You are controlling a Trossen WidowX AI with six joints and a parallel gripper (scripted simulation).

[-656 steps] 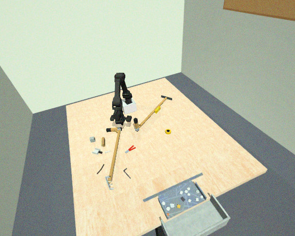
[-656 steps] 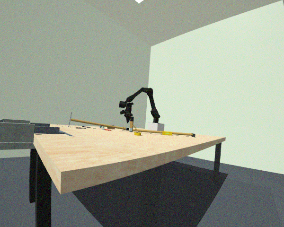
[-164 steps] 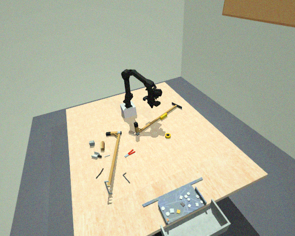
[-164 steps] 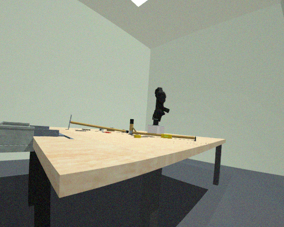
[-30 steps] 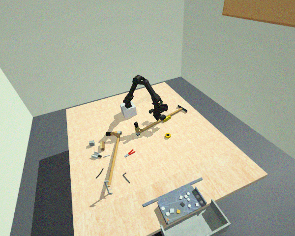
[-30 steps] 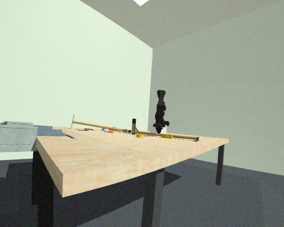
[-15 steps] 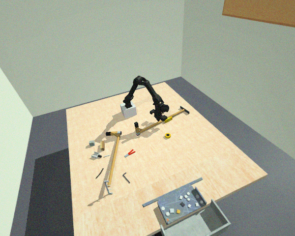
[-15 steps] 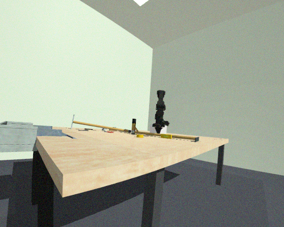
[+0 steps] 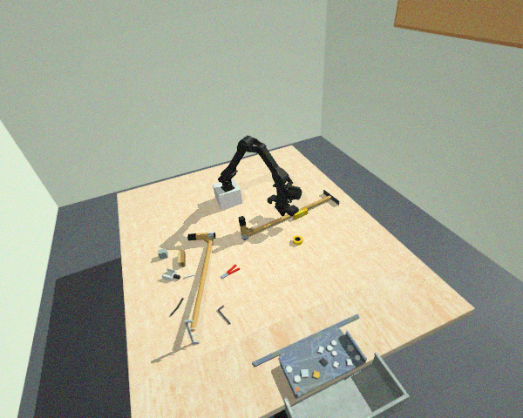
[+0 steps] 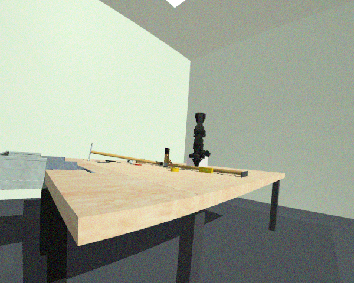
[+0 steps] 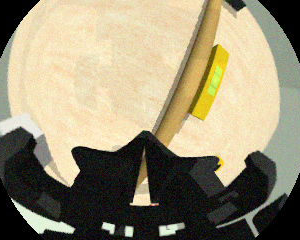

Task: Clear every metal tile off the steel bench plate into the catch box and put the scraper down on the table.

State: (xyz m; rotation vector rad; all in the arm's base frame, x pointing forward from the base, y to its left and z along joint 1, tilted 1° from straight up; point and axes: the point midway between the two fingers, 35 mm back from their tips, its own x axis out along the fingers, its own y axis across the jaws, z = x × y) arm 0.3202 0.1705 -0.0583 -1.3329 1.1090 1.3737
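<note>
Now: gripper tip 2 cm short of the long scraper, 3 cm to the right of it and 5 cm below it. Round my gripper tip: yellow spirit level: 5 cm ahead, 9 cm to the left, 1 cm above; then yellow tape roll: 20 cm ahead, 5 cm to the right; then wooden block: 4 cm behind, 59 cm to the right, 1 cm above.
</note>
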